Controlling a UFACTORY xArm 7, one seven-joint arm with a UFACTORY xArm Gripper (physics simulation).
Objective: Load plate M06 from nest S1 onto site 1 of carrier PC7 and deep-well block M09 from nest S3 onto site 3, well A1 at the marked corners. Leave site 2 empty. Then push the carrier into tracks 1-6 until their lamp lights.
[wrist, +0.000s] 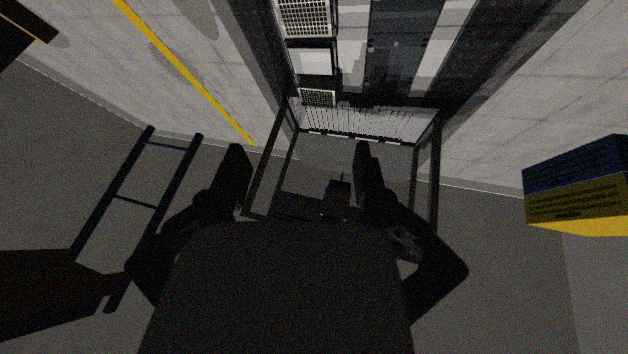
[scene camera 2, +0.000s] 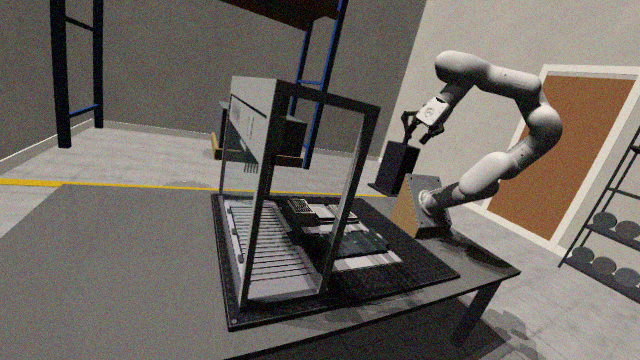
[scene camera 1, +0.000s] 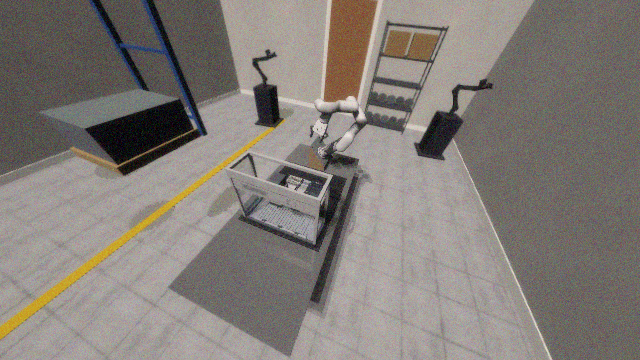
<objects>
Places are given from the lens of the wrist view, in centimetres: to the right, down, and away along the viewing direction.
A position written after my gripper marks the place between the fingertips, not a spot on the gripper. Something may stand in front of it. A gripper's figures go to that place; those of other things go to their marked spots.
my gripper point(wrist: 300, 154): -1, -2, 14
dark carrier plate point(wrist: 396, 44): 20, -31, 42
</objects>
